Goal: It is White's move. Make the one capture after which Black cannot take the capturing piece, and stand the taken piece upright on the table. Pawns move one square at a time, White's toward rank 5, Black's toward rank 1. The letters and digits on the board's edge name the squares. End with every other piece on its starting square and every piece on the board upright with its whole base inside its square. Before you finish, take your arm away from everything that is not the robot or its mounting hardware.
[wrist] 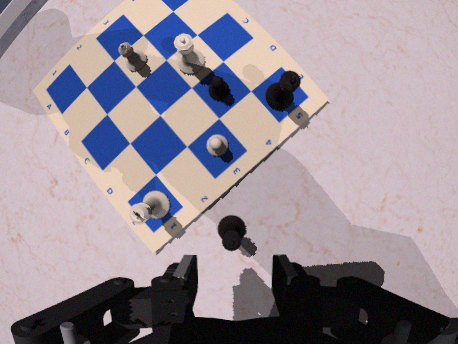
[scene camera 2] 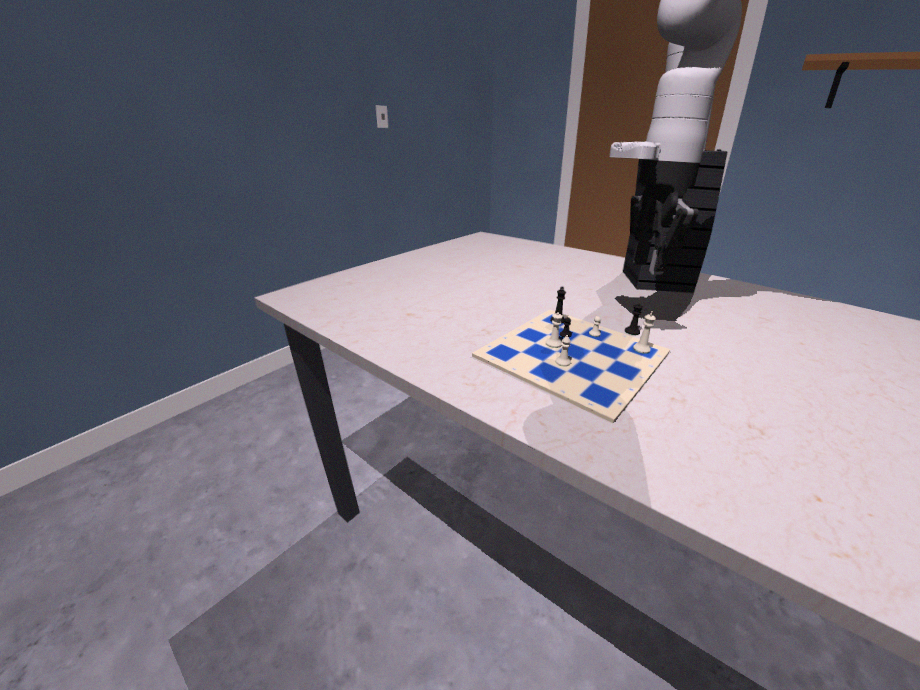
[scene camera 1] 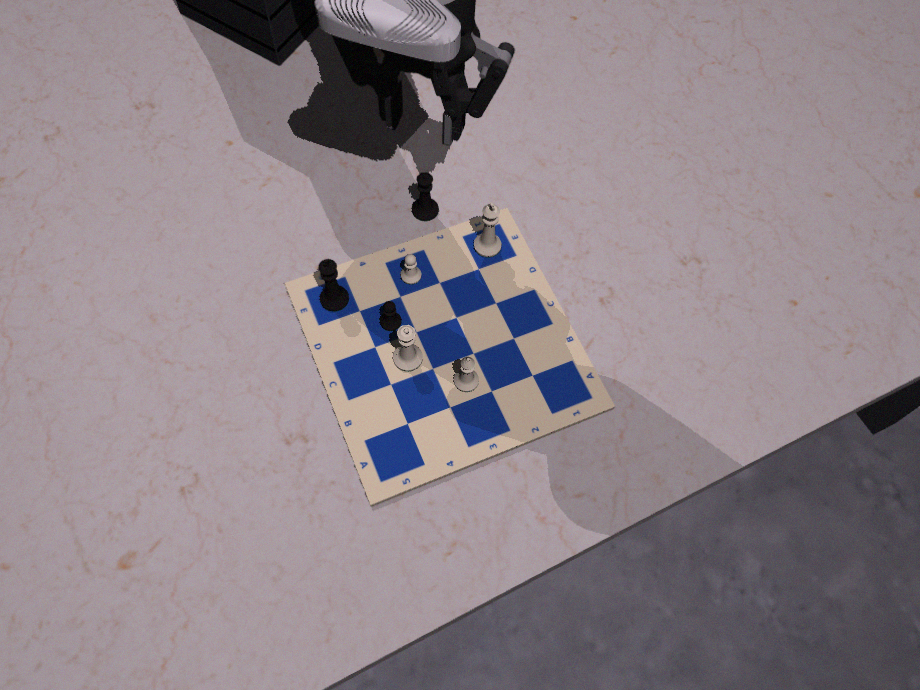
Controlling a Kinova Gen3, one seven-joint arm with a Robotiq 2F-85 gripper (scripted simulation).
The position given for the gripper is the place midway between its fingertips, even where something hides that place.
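Note:
Scene camera 1 takes in the gripper (scene camera 1: 422,129) together with a chessboard (scene camera 1: 404,430), a white king (scene camera 1: 487,244) and a tall black piece (scene camera 1: 333,297). In the wrist view the tall black piece (wrist: 276,95) appears again, and so do the white king (wrist: 157,203) and the chessboard (wrist: 134,132). Scene camera 2 shows the chessboard (scene camera 2: 606,373) too.

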